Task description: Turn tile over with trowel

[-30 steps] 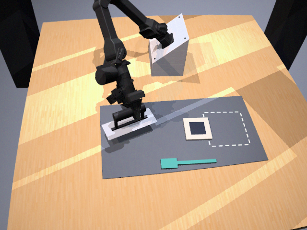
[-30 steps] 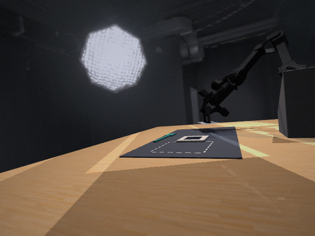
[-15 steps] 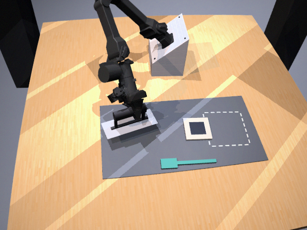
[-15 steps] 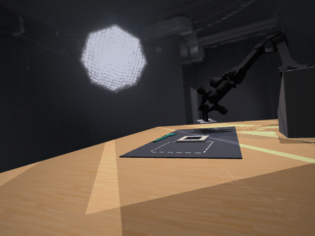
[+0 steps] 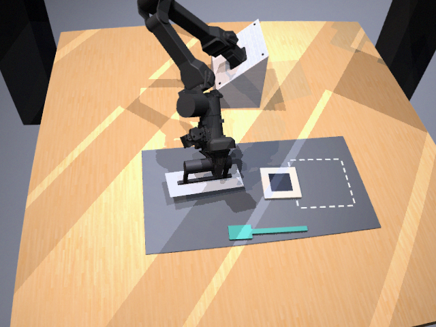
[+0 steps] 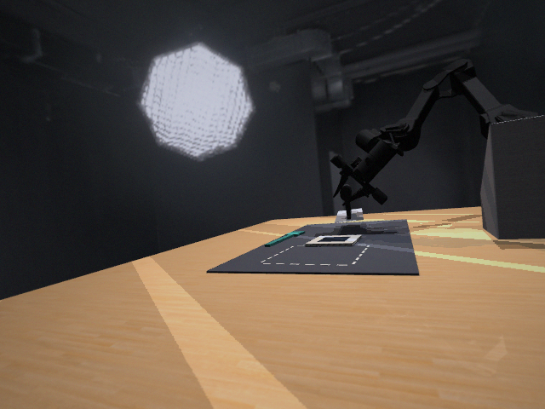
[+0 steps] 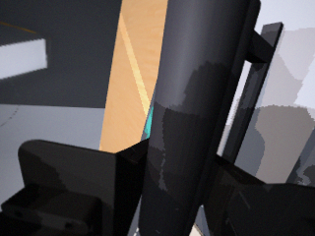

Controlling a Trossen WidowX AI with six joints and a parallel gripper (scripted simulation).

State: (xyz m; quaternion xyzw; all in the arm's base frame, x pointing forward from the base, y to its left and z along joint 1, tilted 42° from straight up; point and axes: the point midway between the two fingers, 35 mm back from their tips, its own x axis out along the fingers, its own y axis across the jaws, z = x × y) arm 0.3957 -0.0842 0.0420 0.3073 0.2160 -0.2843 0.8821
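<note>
The dark mat is 20 mm behind my gripper tip, 120 mm to the left of it and 110 mm below it. From my gripper tip the other things lie so: tile: 40 mm behind, 190 mm to the left, 80 mm below; teal trowel: 120 mm ahead, 110 mm to the left, 80 mm below.
</note>
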